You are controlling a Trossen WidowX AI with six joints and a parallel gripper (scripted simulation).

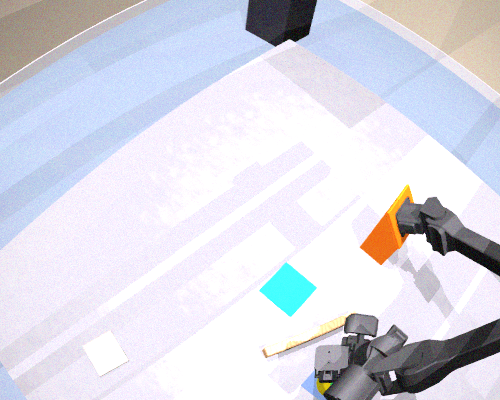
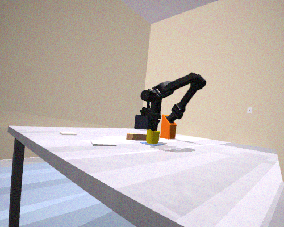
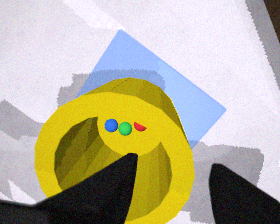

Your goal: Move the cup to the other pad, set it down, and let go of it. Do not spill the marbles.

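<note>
My gripper tip is now 30 mm above the yellow cup, 20 mm short of it and 10 mm to the right of it. The rest, counted from my gripper tip: green marble (50 mm below, 20 mm to the left, 20 mm ahead); then blue pad (70 mm below, 20 mm ahead, 10 mm to the left); then blue marble (50 mm below, 30 mm ahead, 20 mm to the left).
</note>
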